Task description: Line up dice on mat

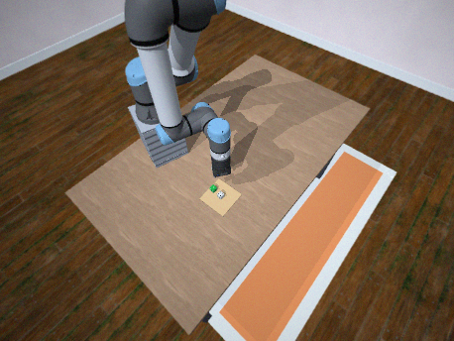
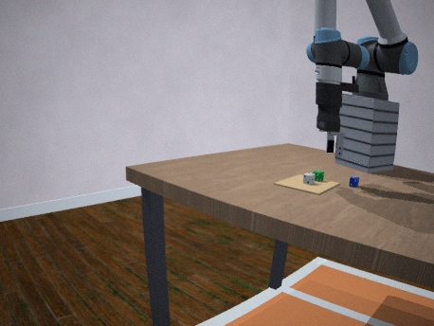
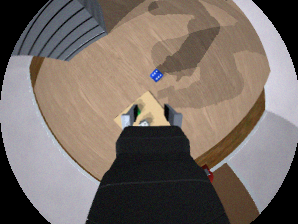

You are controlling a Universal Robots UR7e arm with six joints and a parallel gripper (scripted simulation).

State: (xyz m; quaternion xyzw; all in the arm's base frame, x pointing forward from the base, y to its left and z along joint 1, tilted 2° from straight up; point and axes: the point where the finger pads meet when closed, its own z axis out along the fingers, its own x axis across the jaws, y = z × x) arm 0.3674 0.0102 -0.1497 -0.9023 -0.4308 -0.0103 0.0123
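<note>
Right now the blue die is 90 mm below my hand, 60 mm to the left of it and 50 mm behind it. Round my hand: tan mat (100 mm below, 60 mm to the right, 40 mm ahead); then green die (90 mm below, 50 mm to the right, 10 mm behind); then white die (90 mm below, 50 mm to the right, 40 mm ahead).
</note>
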